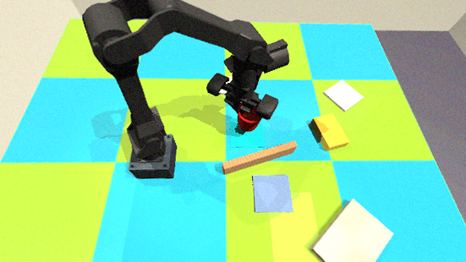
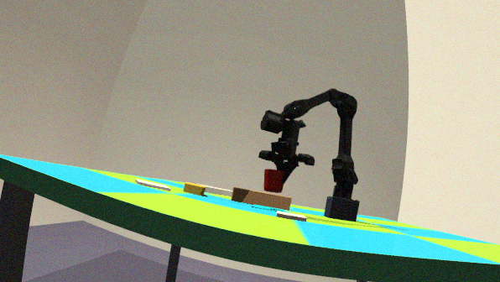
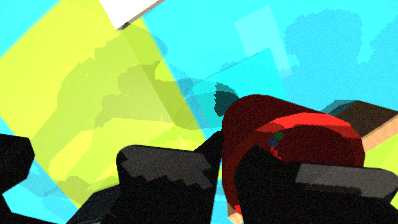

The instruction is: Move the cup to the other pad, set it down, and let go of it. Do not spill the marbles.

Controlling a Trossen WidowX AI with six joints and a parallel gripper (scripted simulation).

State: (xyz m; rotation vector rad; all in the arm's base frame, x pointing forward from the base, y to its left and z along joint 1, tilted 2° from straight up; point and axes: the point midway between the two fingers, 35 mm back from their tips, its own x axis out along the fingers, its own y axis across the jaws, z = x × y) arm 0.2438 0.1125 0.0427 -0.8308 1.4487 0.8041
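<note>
Right now my gripper tip is 4 cm short of the green marble, 3 cm to the left of it and 2 cm above it. Round my gripper tip: red cup (3 cm ahead, 2 cm to the right); teal pad (10 cm below, 3 cm ahead, 1 cm to the right); wooden bar (11 cm to the right, 8 cm below, 6 cm ahead).
</note>
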